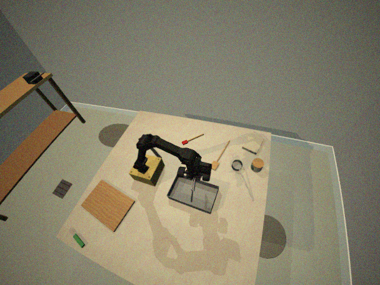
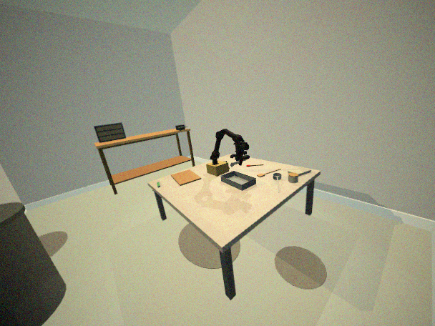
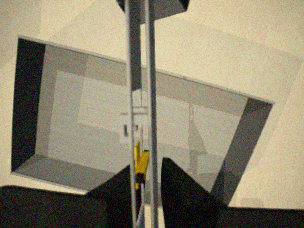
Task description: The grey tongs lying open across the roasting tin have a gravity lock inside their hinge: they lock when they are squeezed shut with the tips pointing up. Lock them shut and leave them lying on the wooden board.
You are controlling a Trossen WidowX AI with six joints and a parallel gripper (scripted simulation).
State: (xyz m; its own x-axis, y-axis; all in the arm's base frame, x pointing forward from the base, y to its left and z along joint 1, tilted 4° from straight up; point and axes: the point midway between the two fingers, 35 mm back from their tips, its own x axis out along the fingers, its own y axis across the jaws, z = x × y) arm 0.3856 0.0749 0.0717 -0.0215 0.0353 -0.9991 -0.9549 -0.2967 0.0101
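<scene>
Now: the yellow slider 1 cm behind my gripper tip, 2 cm to the left of it and 4 cm above it. The rest, counted from my gripper tip: cork-lidded jar: 31 cm ahead, 34 cm to the left, 13 cm below; black spatula: 56 cm behind, 15 cm to the left, 16 cm below; roasting tin: 1 cm behind, 4 cm to the right, 14 cm below.
</scene>
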